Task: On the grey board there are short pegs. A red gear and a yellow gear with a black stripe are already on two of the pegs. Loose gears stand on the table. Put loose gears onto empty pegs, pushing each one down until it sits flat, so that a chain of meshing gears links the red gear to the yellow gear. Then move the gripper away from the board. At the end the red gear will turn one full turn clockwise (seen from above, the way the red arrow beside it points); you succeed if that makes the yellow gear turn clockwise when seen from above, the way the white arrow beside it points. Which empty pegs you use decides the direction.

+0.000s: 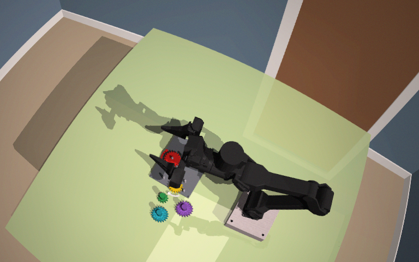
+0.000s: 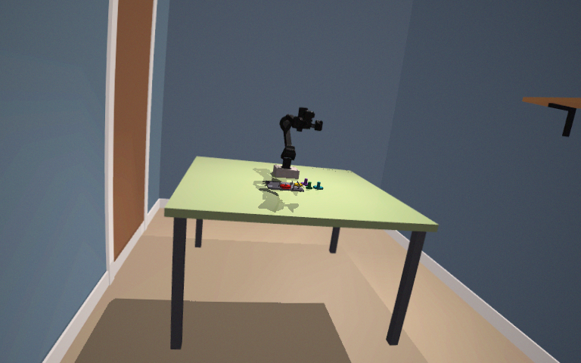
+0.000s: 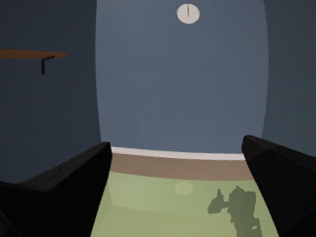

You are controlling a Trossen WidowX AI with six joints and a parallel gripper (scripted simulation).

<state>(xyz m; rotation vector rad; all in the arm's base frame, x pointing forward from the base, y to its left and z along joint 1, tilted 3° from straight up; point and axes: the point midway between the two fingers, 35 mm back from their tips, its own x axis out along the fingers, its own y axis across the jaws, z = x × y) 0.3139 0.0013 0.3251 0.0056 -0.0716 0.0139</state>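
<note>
The teal gear lies 38 cm below my gripper tip, 10 cm to the left of it and 3 cm behind it. Also, from my gripper tip: white arrow: 38 cm below, 5 cm behind, 1 cm to the left; green gear: 38 cm below, 4 cm to the left, 2 cm behind; yellow gear: 38 cm below, 4 cm behind, 3 cm to the right.
</note>
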